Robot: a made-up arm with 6 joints.
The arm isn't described. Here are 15 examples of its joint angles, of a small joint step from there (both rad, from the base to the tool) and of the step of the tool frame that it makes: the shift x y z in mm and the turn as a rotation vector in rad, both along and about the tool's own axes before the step.
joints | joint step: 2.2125 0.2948 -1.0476 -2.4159 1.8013 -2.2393 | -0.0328 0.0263 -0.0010 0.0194 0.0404 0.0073
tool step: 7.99 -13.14 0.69 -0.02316 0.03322 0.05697
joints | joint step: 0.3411 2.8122 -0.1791 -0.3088 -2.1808 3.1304 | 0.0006 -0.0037 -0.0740 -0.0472 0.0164 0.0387
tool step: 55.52 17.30 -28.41 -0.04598 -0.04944 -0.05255
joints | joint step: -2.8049 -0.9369 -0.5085 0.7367 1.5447 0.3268 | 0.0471 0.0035 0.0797 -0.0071 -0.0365 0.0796
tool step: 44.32 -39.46 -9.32 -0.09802 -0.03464 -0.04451
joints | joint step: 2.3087 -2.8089 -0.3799 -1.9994 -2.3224 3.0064 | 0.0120 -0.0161 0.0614 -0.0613 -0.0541 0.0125
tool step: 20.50 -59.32 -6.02 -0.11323 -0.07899 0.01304
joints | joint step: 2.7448 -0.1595 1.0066 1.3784 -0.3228 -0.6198 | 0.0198 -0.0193 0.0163 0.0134 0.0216 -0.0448
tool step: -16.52 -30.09 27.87 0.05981 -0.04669 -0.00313
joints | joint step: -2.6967 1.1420 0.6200 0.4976 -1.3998 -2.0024 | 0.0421 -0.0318 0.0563 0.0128 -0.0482 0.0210
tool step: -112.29 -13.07 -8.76 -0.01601 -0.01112 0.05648
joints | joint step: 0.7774 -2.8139 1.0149 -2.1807 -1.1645 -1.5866 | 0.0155 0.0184 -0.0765 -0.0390 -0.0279 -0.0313
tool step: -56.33 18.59 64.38 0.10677 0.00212 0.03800
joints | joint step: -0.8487 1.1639 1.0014 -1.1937 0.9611 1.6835 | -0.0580 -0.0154 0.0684 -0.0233 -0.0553 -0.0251
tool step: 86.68 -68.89 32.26 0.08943 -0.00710 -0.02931
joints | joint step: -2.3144 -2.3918 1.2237 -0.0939 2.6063 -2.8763 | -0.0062 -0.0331 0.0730 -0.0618 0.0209 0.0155
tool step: 60.65 -38.82 73.28 -0.06233 0.10778 0.08060
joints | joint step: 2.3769 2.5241 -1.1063 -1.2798 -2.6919 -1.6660 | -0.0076 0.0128 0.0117 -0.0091 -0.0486 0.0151
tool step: -4.23 1.53 -8.75 -0.02048 -0.00333 -0.05527
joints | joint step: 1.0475 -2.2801 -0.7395 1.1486 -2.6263 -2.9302 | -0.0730 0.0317 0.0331 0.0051 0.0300 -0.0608
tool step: -45.56 -12.26 40.19 0.12923 0.02136 0.04218
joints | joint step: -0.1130 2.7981 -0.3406 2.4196 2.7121 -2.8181 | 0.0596 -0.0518 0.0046 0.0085 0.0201 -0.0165
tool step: 19.39 15.35 -52.03 0.02912 -0.05943 -0.01632
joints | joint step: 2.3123 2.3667 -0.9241 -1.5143 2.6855 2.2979 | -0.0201 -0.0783 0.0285 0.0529 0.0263 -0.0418
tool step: 24.96 -27.93 22.94 0.13760 0.06632 0.03662
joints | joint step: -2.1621 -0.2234 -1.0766 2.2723 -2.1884 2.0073 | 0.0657 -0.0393 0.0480 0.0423 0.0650 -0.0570
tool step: 14.35 46.23 -29.85 0.18620 0.03673 -0.02903
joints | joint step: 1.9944 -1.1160 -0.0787 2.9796 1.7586 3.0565 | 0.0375 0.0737 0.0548 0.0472 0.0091 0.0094
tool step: 2.49 -7.26 59.55 -0.02279 0.02895 -0.02037
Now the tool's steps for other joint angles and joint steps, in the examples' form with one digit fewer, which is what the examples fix.
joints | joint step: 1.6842 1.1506 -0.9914 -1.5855 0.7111 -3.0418 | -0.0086 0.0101 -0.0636 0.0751 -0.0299 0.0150
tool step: 2.1 53.5 -10.2 -0.1144 -0.0376 0.0089
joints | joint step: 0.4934 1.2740 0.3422 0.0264 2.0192 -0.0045 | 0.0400 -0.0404 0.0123 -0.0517 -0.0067 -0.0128
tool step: 58.4 50.1 4.0 0.0264 -0.0463 -0.0284
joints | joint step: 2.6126 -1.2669 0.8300 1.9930 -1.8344 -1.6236 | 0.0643 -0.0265 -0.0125 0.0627 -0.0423 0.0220
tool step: 80.7 5.0 -9.1 -0.0216 -0.0108 -0.0774
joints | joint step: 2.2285 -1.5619 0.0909 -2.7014 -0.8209 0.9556 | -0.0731 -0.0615 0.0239 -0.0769 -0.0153 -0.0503
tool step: 34.7 62.6 -84.3 0.0347 0.0421 0.0901
